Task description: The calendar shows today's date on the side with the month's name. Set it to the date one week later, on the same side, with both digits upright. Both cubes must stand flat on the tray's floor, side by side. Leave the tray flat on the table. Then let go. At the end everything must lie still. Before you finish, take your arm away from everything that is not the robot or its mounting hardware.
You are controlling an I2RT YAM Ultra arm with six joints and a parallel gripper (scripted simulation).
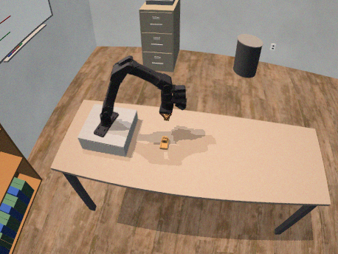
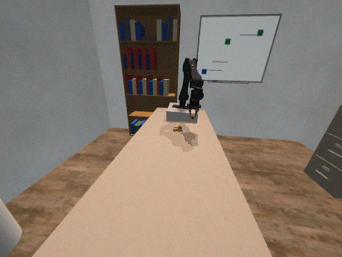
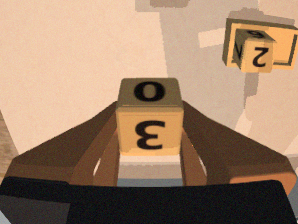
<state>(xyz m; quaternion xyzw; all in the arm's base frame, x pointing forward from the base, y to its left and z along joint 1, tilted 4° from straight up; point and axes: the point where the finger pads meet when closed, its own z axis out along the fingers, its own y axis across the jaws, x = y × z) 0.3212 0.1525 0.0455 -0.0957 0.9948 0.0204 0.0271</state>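
Now: the calendar tray 11 cm below my hand, 10 cm to the right of it and 2 cm ahead of it. The rest, counted from my hand: wooden digit cube (right at my hand).
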